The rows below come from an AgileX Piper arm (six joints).
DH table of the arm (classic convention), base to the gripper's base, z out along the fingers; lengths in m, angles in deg. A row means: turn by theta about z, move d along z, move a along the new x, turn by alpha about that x. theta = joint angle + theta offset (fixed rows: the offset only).
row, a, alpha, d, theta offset
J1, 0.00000, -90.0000, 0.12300, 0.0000
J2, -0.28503, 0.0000, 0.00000, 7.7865
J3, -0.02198, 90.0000, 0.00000, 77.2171
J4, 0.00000, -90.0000, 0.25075, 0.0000
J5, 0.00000, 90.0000, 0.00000, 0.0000
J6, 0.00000, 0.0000, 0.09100, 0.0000
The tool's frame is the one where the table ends.
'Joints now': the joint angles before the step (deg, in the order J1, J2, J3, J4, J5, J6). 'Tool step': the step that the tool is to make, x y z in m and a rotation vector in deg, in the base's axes. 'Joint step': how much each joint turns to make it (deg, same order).
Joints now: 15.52, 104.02, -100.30, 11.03, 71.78, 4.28
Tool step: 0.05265, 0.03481, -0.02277, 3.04, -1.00, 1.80
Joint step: 2.02, 13.61, -15.38, 2.52, -0.12, 0.31
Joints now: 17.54, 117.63, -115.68, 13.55, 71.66, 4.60
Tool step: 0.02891, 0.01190, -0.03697, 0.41, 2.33, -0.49
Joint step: 0.17, 8.61, -6.57, 0.84, -0.11, 0.73
